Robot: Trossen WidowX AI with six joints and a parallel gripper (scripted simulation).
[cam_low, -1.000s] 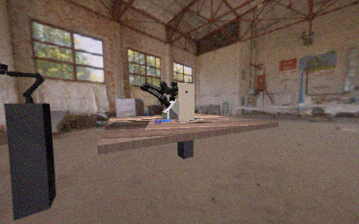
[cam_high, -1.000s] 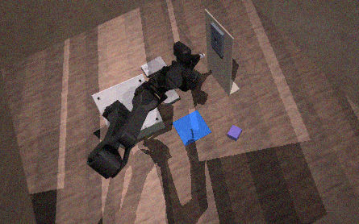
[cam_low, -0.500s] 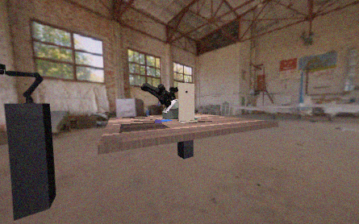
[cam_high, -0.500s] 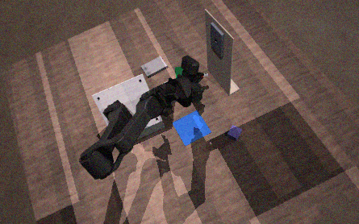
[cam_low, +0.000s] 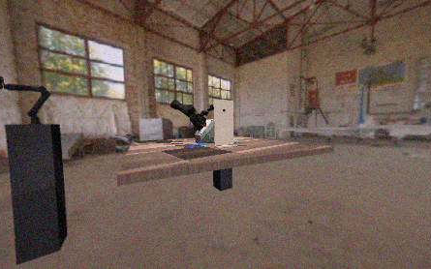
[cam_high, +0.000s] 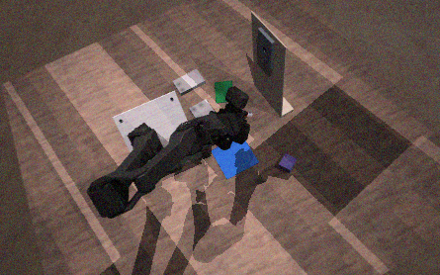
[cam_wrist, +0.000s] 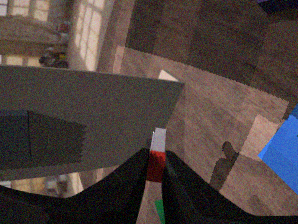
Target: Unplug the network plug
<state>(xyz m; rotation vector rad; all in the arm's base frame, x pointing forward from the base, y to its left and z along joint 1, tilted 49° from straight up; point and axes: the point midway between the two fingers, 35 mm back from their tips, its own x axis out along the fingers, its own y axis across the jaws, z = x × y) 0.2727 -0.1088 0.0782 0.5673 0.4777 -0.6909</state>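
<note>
Right now my gripper tip is 80 mm past the blue marked square, 30 mm to the left of it and 150 mm above it. The rest, counted from my gripper tip: grey panel: 150 mm ahead, 80 mm to the left, 10 mm above; plug: 10 mm ahead.
</note>
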